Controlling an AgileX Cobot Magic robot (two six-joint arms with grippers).
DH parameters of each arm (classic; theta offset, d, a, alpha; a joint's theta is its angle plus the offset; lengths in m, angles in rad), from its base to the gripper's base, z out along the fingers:
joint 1: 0 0.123 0 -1.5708
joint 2: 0.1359 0 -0.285 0
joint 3: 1.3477 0 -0.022 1.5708
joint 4: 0 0.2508 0 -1.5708
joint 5: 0 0 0.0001 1.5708
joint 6: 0 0.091 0 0
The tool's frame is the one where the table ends.
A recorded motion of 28 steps. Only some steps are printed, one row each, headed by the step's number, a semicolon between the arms.
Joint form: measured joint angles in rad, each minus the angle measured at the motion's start. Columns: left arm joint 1, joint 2, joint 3, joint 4, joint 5, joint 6; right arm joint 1, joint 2, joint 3, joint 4, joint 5, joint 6.
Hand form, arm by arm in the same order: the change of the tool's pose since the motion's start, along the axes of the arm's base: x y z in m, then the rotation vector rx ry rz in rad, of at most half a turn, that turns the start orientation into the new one. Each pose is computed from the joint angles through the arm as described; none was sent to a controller.
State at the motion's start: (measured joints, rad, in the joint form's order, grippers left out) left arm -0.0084 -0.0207 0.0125 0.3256 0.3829 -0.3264; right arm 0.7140 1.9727 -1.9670 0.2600 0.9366 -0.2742
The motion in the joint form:
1: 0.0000 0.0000 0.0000 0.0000 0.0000 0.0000; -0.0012 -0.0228 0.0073 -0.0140 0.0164 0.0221
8: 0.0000 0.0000 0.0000 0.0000 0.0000 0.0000; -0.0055 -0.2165 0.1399 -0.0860 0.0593 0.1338
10: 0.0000 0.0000 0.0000 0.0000 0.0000 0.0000; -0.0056 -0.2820 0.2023 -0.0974 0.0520 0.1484
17: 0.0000 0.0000 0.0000 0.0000 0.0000 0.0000; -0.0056 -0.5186 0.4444 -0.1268 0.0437 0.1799
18: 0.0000 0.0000 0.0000 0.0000 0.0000 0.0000; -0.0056 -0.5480 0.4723 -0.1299 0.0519 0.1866
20: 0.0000 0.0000 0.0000 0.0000 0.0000 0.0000; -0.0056 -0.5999 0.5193 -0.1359 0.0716 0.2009
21: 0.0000 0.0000 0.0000 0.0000 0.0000 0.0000; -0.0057 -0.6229 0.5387 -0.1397 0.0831 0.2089
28: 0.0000 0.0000 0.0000 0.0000 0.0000 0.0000; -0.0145 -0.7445 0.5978 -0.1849 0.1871 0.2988
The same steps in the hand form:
1: 0.0000 0.0000 0.0000 0.0000 0.0000 0.0000; -0.0039 -0.0052 0.0068 -0.0031 0.0038 -0.0145
8: 0.0000 0.0000 0.0000 0.0000 0.0000 0.0000; -0.0392 -0.0443 0.0442 -0.0021 0.0048 -0.1007
10: 0.0000 0.0000 0.0000 0.0000 0.0000 0.0000; -0.0518 -0.0564 0.0508 0.0027 -0.0021 -0.1145
17: 0.0000 0.0000 0.0000 0.0000 0.0000 0.0000; -0.1005 -0.1011 0.0585 -0.0035 -0.0065 -0.1432
18: 0.0000 0.0000 0.0000 0.0000 0.0000 0.0000; -0.1072 -0.1070 0.0585 -0.0078 -0.0003 -0.1475
20: 0.0000 0.0000 0.0000 0.0000 0.0000 0.0000; -0.1191 -0.1177 0.0582 -0.0169 0.0135 -0.1564
21: 0.0000 0.0000 0.0000 0.0000 0.0000 0.0000; -0.1245 -0.1226 0.0581 -0.0221 0.0205 -0.1617
28: 0.0000 0.0000 0.0000 0.0000 0.0000 0.0000; -0.1526 -0.1536 0.0654 -0.0477 0.0639 -0.2377

